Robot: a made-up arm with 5 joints.
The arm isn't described. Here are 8 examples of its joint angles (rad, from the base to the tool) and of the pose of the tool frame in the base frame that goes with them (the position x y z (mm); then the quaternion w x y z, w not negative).
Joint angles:
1: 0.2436 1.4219 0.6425 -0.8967 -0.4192
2: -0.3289 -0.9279 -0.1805 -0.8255 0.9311
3: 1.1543 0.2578 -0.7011 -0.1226 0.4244
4: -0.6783 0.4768 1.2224 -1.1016 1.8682
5: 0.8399 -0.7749 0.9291 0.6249 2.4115
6: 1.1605 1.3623 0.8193 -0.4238 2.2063
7: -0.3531 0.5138 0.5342 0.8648 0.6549
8: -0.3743 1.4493 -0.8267 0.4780 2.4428
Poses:
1: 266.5 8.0 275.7 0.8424 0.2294 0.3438 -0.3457
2: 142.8 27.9 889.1 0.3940 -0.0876 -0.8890 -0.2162
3: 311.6 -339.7 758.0 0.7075 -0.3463 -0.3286 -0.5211
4: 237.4 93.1 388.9 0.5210 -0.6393 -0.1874 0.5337
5: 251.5 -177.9 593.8 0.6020 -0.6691 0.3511 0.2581
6: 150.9 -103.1 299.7 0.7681 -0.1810 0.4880 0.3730
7: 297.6 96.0 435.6 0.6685 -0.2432 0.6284 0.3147
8: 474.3 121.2 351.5 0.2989 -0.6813 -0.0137 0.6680
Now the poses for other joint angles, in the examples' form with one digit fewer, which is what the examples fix.
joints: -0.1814 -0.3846 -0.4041 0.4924 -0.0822
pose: 312 80 821 0.933 0.165 -0.318 0.037
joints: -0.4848 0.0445 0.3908 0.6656 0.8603
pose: 330 139 537 0.819 -0.333 0.239 0.402
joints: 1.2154 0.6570 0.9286 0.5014 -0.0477
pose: 226 -140 387 0.465 0.425 0.612 -0.479
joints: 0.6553 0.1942 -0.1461 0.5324 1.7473
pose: 395 -227 614 0.772 -0.587 0.237 0.058
